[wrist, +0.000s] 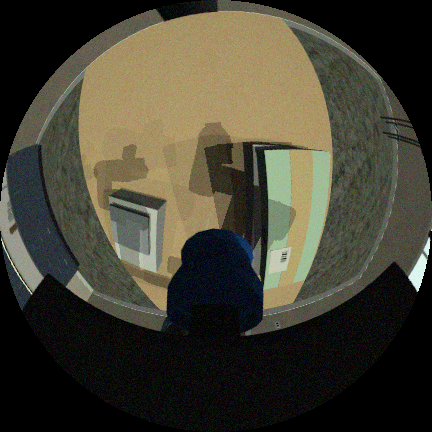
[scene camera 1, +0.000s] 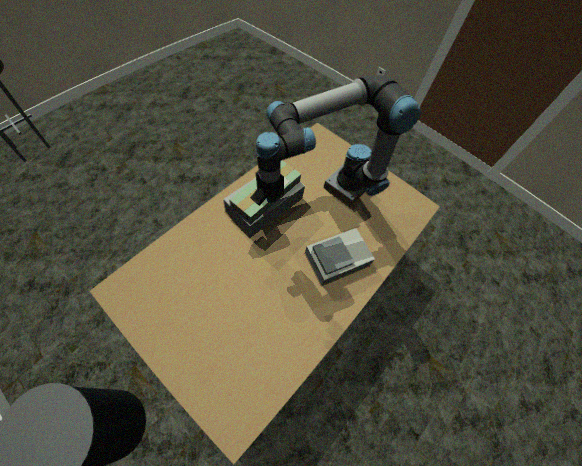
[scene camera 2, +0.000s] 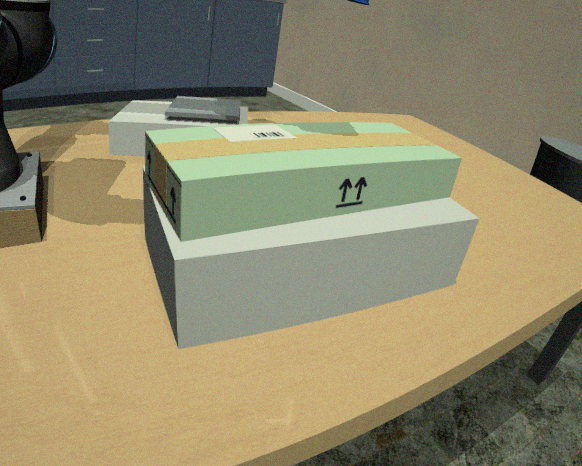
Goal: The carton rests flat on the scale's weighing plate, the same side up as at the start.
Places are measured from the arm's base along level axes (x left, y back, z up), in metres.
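Pixels of known places: end effector, tool point: (wrist: 216, 260) (scene camera 2: 357, 2); arm's base, origin of the base link: (scene camera 1: 350, 179).
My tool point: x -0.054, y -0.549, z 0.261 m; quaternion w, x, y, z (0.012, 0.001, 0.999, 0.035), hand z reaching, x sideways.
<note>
Ahead of a thing's pixels: the offset from my tool point to its top centre. Level surfaces: height alone.
The green carton {dx -0.154, dy +0.122, dz -0.167 m} (scene camera 1: 254, 211) (scene camera 2: 300, 187) (wrist: 301, 200) with a tan tape band lies flat on a pale grey block {dx -0.163, dy +0.123, dz -0.223 m} (scene camera 2: 320, 280), arrows on its side pointing up and a barcode label on top. The scale {dx +0.303, dy +0.172, dz -0.239 m} (scene camera 1: 362, 245) (scene camera 2: 131, 134) (wrist: 156, 235) stands apart from it on the table, its grey weighing plate {dx +0.287, dy +0.130, dz -0.239 m} (scene camera 1: 332, 255) (scene camera 2: 204, 109) (wrist: 131, 231) bare. My gripper (scene camera 1: 270, 194) (scene camera 2: 359, 1) (wrist: 215, 270), a blue suction cup, is open and holds nothing. It hangs above the carton with a gap; in scene camera 2 its tip shows at the top edge.
The arm's base (scene camera 1: 345, 186) (scene camera 2: 20, 192) stands on the table {dz -0.325 m} (scene camera 1: 190, 320) (scene camera 2: 100, 390) (wrist: 200, 65), near the block and scale. Arm shadows fall across the table and carton top. Blue cabinets (scene camera 2: 170, 45) (wrist: 32, 200) stand beyond the table.
</note>
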